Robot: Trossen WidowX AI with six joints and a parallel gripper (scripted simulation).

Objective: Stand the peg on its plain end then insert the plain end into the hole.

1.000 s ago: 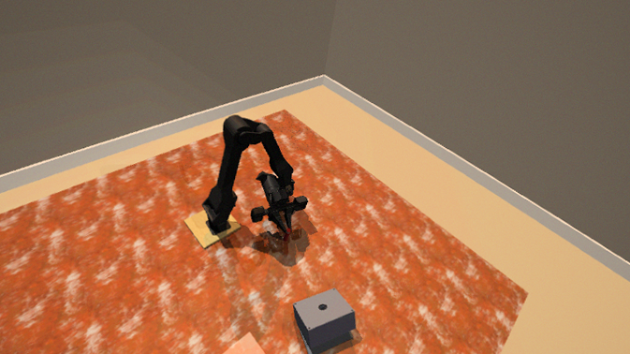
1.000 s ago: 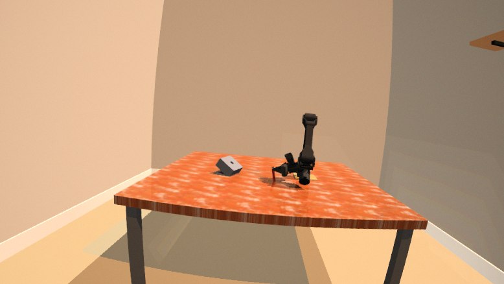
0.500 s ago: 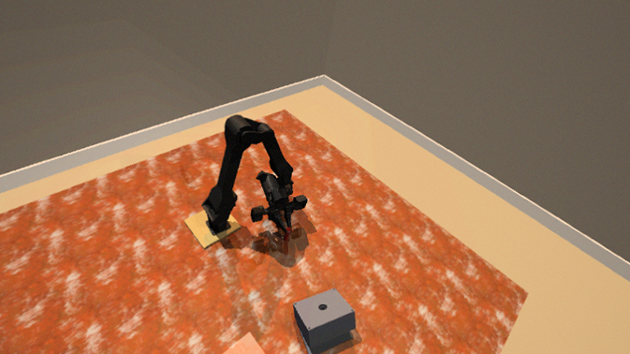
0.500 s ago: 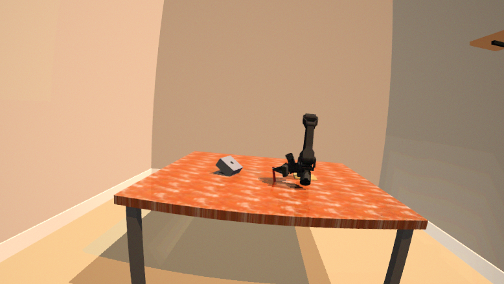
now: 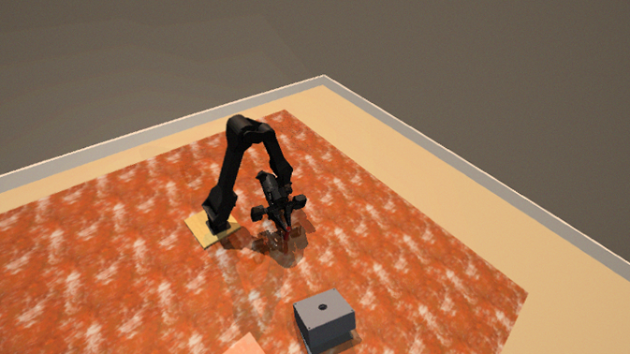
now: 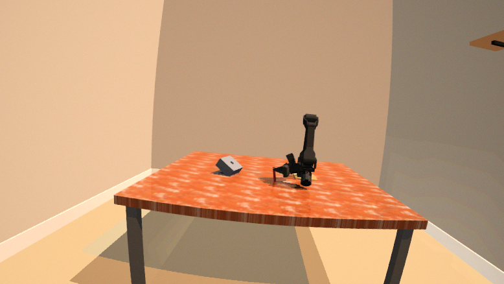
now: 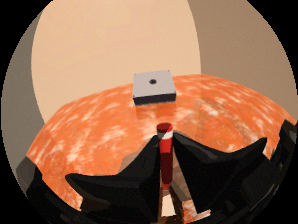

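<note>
The red peg lies 1 cm below my gripper tip. From my gripper tip the other things lie so: sloped panel 27 cm ahead, 6 cm to the right, 2 cm below.
</note>
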